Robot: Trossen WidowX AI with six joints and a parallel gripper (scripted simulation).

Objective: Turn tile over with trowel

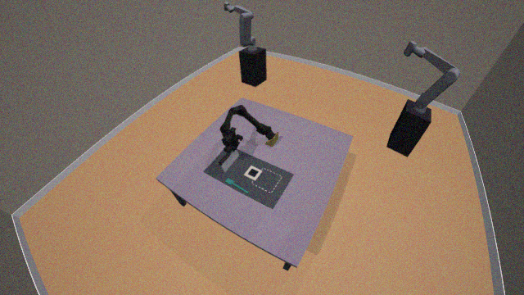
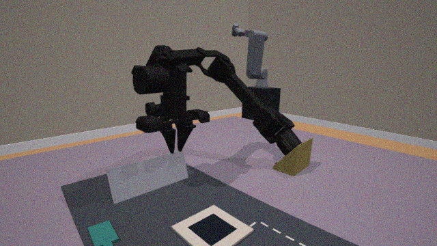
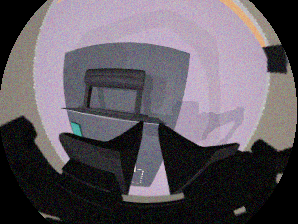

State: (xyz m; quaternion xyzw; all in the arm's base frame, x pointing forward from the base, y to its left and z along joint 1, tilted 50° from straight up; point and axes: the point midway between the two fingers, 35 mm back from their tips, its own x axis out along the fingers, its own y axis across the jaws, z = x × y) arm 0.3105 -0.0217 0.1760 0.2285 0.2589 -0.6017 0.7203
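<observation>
Now: the dark mat 8 cm ahead of my gripper tip, 19 cm to the left of it and 9 cm below it. Also, from my gripper tip: teal trowel (22 cm ahead, 18 cm to the left, 7 cm below); then tile (5 cm ahead, 23 cm to the left, 7 cm below).
</observation>
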